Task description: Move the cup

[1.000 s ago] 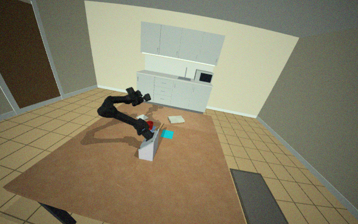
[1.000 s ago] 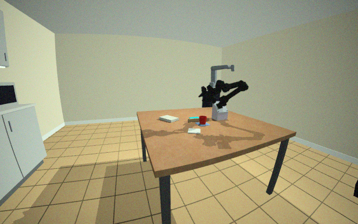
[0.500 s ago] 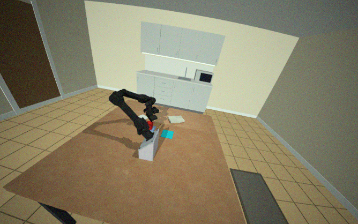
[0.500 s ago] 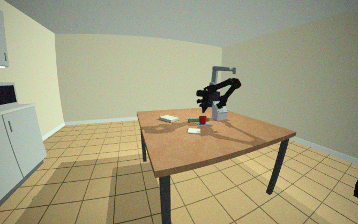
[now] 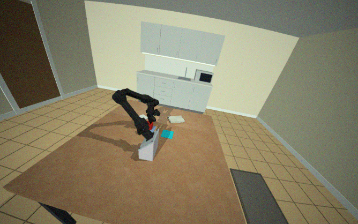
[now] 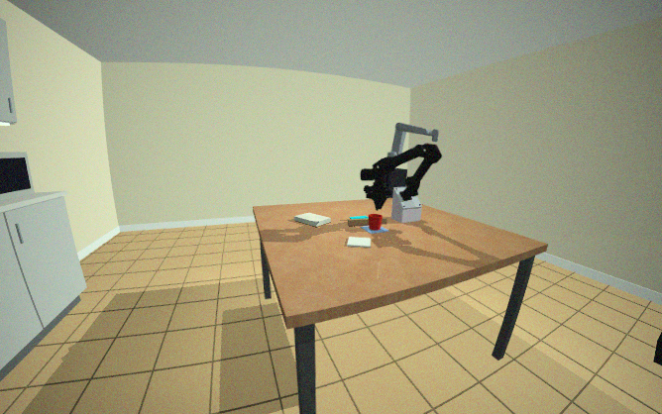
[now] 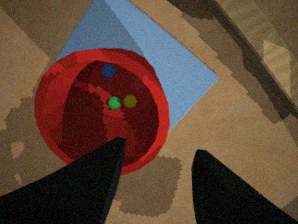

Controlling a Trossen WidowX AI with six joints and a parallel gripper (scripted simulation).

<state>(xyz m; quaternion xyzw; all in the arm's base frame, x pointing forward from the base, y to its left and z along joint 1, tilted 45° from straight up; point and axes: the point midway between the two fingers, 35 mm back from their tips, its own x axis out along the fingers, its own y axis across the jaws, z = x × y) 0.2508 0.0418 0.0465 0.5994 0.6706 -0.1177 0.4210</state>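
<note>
The red cup is 6 cm below my gripper tip, 3 cm ahead of it and 1 cm to the left of it. Round my gripper tip: wooden bar (9 cm below, 8 cm to the right, 1 cm ahead); then teal pad (18 cm to the right, 11 cm below, 2 cm behind); then blue pad (11 cm below, 3 cm ahead, 2 cm to the left).
</note>
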